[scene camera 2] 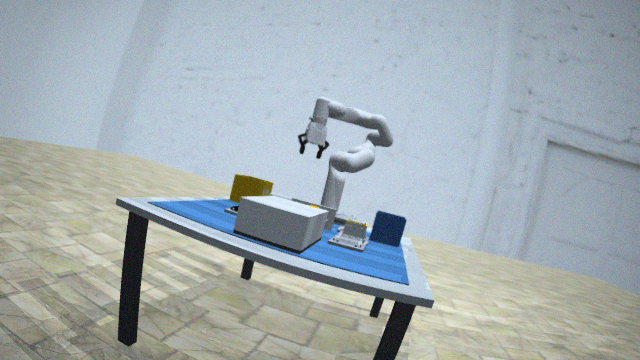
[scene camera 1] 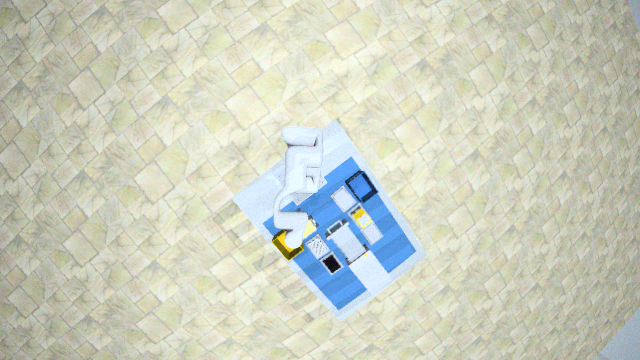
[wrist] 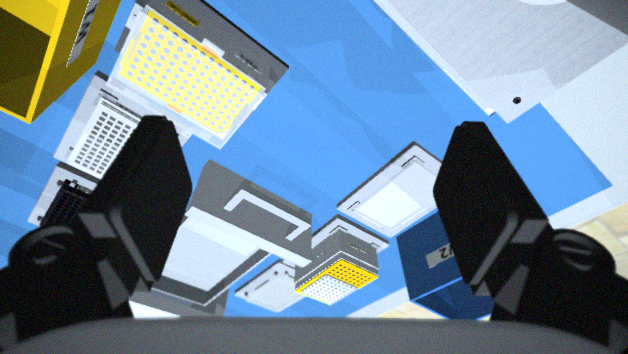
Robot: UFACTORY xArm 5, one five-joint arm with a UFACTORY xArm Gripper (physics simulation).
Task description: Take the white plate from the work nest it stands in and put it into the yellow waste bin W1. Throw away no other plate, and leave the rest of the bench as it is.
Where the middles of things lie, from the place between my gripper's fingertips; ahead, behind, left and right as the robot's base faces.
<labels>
Right now my hand is 320 mm to the right of the white plate nest [wrist: 408, 193], 270 mm above it and 100 mm short of it. Round my hand: black plate [wrist: 68, 200] (500 mm ahead, 260 mm below, 20 mm to the left); yellow-and-white tip rack [wrist: 342, 263] (370 mm to the left, 280 mm ahead, 240 mm below).
</labels>
